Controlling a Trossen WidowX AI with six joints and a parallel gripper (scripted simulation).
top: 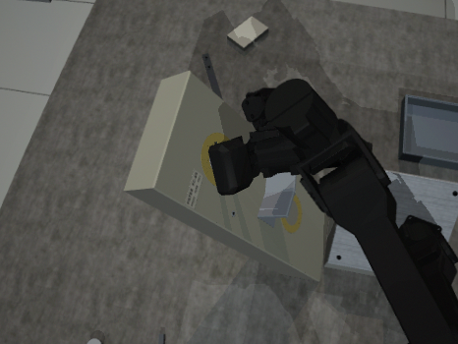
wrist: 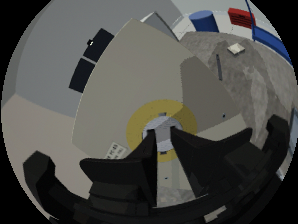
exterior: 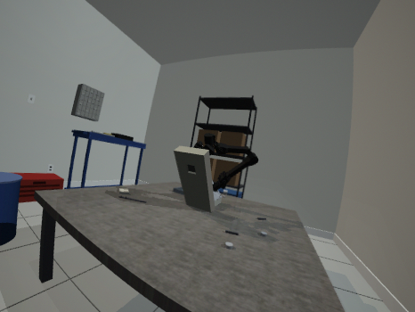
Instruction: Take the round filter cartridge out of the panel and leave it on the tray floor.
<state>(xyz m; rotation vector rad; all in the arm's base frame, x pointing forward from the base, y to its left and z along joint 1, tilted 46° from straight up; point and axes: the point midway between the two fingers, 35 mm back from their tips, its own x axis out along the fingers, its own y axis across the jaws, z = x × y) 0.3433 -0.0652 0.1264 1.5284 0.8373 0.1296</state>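
My gripper tip is now 10 mm short of the round filter cartridge and 10 mm above it. The rest, counted from my gripper tip: block 120 mm ahead, 480 mm to the right, 270 mm below; then tray 370 mm behind, 340 mm to the right, 270 mm below.
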